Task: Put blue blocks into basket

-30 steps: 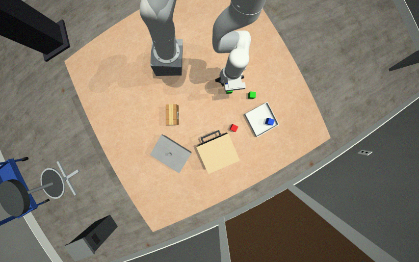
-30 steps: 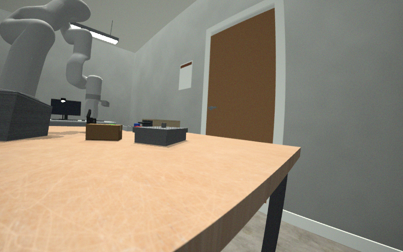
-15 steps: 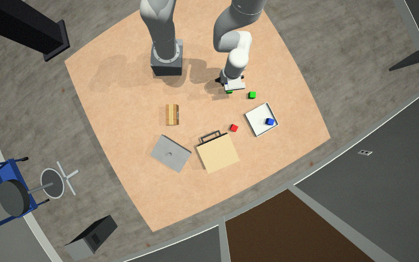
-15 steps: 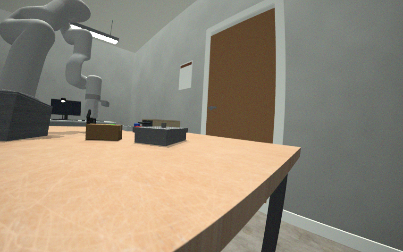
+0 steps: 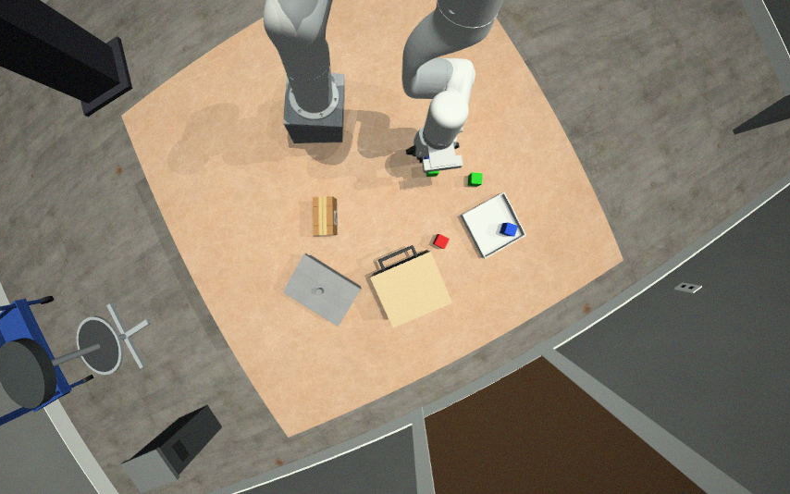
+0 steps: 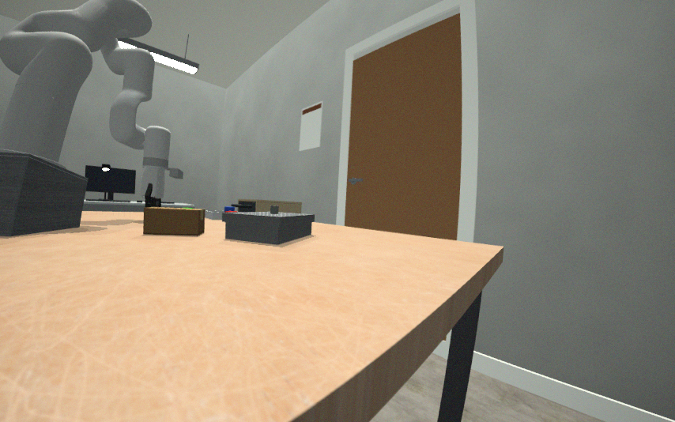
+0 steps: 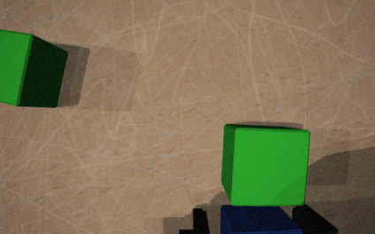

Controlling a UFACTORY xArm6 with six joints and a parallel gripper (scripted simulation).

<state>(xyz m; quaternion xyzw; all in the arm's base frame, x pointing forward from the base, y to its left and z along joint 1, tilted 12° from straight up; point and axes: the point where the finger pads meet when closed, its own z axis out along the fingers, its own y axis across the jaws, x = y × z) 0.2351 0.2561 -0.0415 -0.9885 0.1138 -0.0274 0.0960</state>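
My hand is 26 cm short of the white basket, 10 cm to the right of it and 1 cm above it. From my hand the other things lie so: light wooden cabinet 33 cm ahead, 19 cm to the right, 2 cm above; then small brown box 35 cm to the right, 6 cm ahead, 1 cm above; then red block 25 cm ahead, 6 cm to the right.
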